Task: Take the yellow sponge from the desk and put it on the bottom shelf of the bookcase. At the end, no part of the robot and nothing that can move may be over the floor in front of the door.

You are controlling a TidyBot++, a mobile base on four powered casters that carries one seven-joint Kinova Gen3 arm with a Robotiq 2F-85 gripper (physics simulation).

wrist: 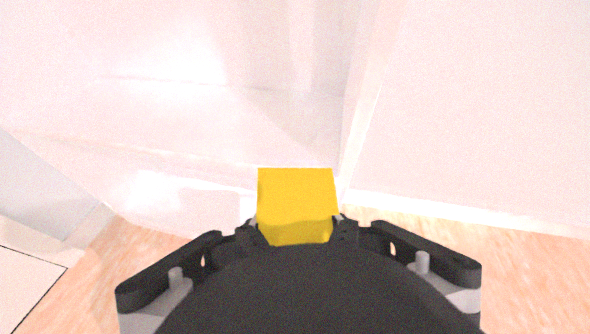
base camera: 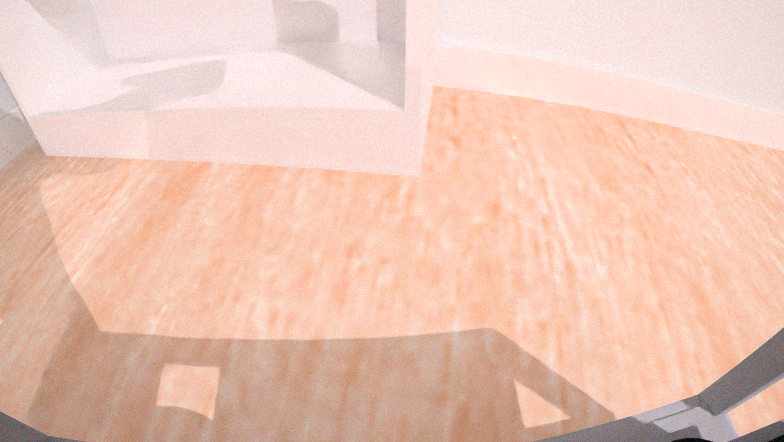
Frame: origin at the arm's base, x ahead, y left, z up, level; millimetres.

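Seen in the pictures: gripper, fingertip midpoint: [wrist: 295, 220].
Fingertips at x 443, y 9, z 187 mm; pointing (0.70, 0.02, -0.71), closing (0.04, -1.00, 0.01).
A point is followed by its place in that frame.
My gripper [wrist: 295, 220] {x 443, y 10, z 187 mm} is shut on the yellow sponge [wrist: 296, 197] {x 446, y 9, z 220 mm}, which stands out ahead of the fingertips in the wrist view. The white bookcase [base camera: 420, 82] {x 541, y -73, z -254 mm} [wrist: 369, 95] {x 542, y -67, z 253 mm} is ahead, behind the sponge in the wrist view. Its bottom shelf [base camera: 274, 82] {x 667, y 126, z -296 mm} shows at the upper left of the base camera view, with a dark shadow on its left part. The sponge and gripper do not show in the base camera view. I cannot tell the sponge's height against the bottom shelf, or whether it is past the front edge. The desk does not show.
Part of the door [wrist: 25, 282] {x 481, y 871, z -305 mm} is at the lower left of the wrist view, left of the bookcase. A wall [base camera: 620, 43] {x 766, y -504, z -244 mm} [wrist: 480, 115] {x 773, y -475, z 82 mm} with a baseboard [base camera: 576, 82] {x 770, y -423, z -343 mm} stands to the right. Wooden floor [base camera: 356, 247] {x 421, y 8, z -396 mm} lies between the base and the bookcase.
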